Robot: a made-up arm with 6 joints. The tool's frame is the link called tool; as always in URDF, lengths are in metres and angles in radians. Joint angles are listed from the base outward. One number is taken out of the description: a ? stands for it. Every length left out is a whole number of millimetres.
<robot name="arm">
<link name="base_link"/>
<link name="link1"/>
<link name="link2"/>
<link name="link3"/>
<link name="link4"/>
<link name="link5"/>
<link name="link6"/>
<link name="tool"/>
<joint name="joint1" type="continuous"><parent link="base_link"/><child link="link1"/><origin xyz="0 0 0.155"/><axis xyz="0 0 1"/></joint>
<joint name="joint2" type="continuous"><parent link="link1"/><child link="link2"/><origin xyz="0 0.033 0"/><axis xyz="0 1 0"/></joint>
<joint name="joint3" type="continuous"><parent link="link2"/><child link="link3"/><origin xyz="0 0 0.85"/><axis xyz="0 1 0"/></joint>
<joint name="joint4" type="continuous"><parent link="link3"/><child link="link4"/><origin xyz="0 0 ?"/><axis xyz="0 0 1"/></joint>
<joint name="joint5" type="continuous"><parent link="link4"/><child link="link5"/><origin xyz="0 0 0"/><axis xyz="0 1 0"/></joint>
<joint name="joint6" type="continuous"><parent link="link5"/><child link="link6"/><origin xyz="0 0 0.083"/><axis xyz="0 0 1"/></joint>
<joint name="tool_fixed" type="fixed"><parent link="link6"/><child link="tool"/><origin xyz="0 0 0"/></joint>
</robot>
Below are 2 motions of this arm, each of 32 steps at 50 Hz.
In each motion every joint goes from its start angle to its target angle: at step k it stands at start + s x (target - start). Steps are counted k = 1, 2, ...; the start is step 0. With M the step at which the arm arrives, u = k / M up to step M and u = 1 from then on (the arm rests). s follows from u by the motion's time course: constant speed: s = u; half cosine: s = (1 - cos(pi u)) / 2; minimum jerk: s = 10 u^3 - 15 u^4 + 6 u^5.
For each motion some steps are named. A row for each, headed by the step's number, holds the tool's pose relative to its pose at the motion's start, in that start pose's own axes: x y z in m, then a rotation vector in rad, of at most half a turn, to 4 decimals.
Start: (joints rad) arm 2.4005 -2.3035 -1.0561 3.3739 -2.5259 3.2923
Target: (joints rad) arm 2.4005 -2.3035 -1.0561 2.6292 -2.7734 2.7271
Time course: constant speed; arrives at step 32
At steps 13, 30, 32:
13: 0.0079 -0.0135 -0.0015 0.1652 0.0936 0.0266
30: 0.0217 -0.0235 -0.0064 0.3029 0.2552 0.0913
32: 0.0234 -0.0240 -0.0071 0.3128 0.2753 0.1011

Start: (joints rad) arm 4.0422 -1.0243 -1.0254 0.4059 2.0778 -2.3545
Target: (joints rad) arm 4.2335 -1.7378 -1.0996 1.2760 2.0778 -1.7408
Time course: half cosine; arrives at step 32
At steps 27, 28, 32:
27: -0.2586 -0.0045 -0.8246 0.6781 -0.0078 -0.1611
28: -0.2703 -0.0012 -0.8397 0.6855 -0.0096 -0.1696
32: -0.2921 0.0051 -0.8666 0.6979 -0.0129 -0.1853

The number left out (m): 0.538
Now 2 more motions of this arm.
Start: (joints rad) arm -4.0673 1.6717 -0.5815 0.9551 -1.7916 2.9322
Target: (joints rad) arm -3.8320 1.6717 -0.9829 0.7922 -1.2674 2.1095
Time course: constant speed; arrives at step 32
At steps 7, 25, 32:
7: 0.0188 -0.0760 -0.0250 0.0232 -0.0959 -0.0823
25: 0.0974 -0.2652 -0.0705 0.1735 -0.2742 -0.2992
32: 0.1386 -0.3339 -0.0801 0.2562 -0.3090 -0.3858

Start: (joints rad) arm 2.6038 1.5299 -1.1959 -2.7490 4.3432 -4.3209
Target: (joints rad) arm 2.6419 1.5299 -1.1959 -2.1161 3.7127 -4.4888
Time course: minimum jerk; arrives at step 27
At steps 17, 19, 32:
17: -0.0347 0.0540 -0.0056 -0.5659 -0.2344 -0.4045
19: -0.0375 0.0607 -0.0083 -0.6426 -0.2670 -0.4802
32: -0.0403 0.0695 -0.0126 -0.7490 -0.3124 -0.5962

